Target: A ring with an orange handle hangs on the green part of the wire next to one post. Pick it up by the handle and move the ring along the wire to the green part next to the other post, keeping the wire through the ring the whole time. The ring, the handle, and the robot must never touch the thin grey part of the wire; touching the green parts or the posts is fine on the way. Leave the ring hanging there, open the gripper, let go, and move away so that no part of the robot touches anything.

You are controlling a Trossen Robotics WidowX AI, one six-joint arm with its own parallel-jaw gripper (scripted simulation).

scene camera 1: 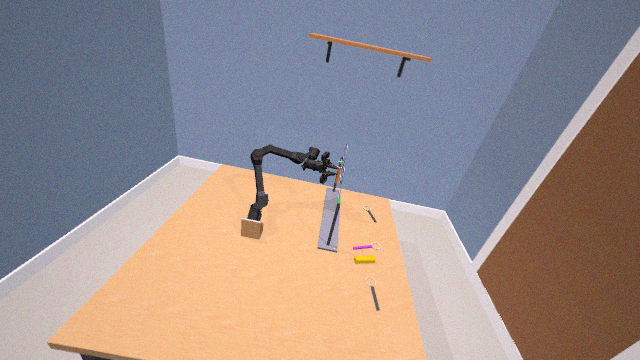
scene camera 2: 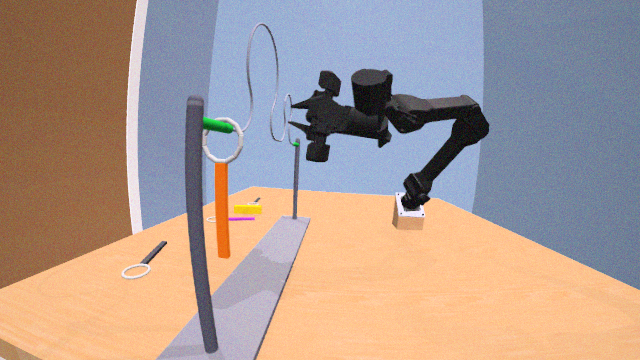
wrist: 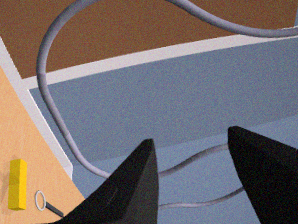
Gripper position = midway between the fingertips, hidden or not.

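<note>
Gripper point(scene camera 2: 290, 114) visible. Gripper point(wrist: 191, 142) too.
</note>
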